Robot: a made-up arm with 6 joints. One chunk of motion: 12 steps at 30 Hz.
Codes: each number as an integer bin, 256 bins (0 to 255) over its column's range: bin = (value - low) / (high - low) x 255, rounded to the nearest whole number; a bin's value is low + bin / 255 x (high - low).
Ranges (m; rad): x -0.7..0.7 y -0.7..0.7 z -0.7..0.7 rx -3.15..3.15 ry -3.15..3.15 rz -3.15..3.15
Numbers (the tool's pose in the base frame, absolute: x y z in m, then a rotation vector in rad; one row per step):
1: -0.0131 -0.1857 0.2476 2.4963 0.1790 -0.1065
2: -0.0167 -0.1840 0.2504 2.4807 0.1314 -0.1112
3: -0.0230 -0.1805 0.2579 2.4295 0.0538 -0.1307
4: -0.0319 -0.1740 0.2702 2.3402 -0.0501 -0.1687
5: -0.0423 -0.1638 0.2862 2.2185 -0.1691 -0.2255
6: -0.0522 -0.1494 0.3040 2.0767 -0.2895 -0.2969
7: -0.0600 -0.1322 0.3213 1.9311 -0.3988 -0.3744
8: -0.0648 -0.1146 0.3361 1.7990 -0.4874 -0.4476
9: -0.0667 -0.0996 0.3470 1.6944 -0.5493 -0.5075
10: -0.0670 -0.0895 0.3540 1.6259 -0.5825 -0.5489
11: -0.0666 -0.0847 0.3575 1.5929 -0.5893 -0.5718
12: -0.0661 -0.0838 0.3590 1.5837 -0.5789 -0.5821
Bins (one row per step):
1: 125 94 173 229 135 123
2: 124 94 173 228 133 123
3: 123 95 174 226 130 122
4: 122 96 177 222 125 121
5: 120 98 180 217 121 118
6: 118 100 183 212 116 115
7: 117 103 186 206 111 112
8: 116 107 189 200 108 109
9: 115 109 191 196 105 107
10: 115 111 192 193 104 105
11: 115 112 193 192 104 104
12: 115 112 193 192 104 104

